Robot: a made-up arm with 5 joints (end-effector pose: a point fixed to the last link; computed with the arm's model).
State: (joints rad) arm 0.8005 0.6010 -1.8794 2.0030 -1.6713
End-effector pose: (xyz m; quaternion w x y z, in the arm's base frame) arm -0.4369 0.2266 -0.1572 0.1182 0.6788 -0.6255 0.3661
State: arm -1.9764 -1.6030 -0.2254 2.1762 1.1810
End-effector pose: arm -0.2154 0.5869 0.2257 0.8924 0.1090 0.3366 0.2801
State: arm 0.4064 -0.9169 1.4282 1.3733 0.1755
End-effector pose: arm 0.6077 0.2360 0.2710 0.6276 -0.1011 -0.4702 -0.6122
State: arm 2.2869 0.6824 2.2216 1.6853 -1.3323
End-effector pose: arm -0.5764 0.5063 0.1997 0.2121 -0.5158 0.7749 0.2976
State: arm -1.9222 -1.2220 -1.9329 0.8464 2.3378
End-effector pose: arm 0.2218 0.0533 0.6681 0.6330 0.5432 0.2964 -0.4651
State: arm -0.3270 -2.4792 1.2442 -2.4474 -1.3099
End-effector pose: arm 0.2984 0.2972 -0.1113 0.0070 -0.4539 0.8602 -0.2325
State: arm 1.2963 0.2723 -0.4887 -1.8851 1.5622
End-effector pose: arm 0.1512 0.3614 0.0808 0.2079 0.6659 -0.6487 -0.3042
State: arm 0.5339 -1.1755 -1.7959 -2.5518 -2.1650
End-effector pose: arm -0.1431 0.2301 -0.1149 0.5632 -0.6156 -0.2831 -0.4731
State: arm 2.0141 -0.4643 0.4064 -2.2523 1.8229
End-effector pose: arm -0.0857 0.3117 0.2544 0.1892 -0.9380 0.1511 -0.2480
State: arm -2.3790 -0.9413 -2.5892 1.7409 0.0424
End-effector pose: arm 0.3002 -0.2673 0.0807 0.1032 -0.8393 -0.3169 -0.4294
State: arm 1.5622 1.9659 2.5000 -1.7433 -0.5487
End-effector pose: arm 0.1041 0.4482 0.2919 0.4030 -0.8100 0.0802 0.4185
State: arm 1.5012 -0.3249 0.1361 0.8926 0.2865
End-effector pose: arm 0.5103 0.4194 0.1741 0.5565 -0.2072 -0.7815 -0.1914
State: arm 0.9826 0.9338 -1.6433 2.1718 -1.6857
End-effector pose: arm -0.3167 0.1495 -0.2518 0.1939 0.5727 -0.5642 0.5623
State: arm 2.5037 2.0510 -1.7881 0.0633 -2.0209
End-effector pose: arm 0.4151 0.1564 -0.0165 0.4005 0.8512 0.3394 -0.0035
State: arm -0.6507 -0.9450 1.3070 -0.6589 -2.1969
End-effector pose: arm 0.4639 0.2222 0.0167 0.6761 0.4690 0.4580 0.3365
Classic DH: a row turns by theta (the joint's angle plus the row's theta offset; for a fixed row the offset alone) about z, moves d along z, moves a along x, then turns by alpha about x. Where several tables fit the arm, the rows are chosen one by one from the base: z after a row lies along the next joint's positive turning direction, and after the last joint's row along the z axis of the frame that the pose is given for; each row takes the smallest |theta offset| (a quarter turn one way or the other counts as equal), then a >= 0, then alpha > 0; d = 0 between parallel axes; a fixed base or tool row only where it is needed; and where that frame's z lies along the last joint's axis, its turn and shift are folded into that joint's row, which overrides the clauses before.
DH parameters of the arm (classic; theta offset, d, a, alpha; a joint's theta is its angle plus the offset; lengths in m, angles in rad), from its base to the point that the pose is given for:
base (fixed): 0 0.1036 0 1.5708
joint 1: -1.5708 -0.231 0.0002 1.5708
joint 2: 0 -0.0578 -0.0577 -1.5708
joint 3: 0 -0.0048 0.3939 1.5708
joint 4: 0 -0.0778 0.1177 -1.5708
joint 5: -1.5708 -0.1658 0.1063 1.5708
tool (fixed): 3.1416 0.032 0 0

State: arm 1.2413 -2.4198 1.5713 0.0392 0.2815
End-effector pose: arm 0.1000 0.0901 0.6767 0.0267 0.8899 -0.3525 -0.2882
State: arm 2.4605 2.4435 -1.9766 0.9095 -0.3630
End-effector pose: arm 0.5139 0.3636 0.0253 0.4922 0.4856 0.3501 -0.6319
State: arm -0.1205 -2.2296 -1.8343 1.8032 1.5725
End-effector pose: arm -0.4718 0.2707 -0.1288 0.2173 0.6218 -0.6504 0.3783
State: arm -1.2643 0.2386 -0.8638 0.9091 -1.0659
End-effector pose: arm -0.4201 0.2501 0.2959 0.0622 0.4770 -0.8568 -0.1859
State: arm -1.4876 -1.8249 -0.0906 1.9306 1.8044
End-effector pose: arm -0.1469 0.7003 0.0047 0.9829 0.0470 -0.1709 0.0494
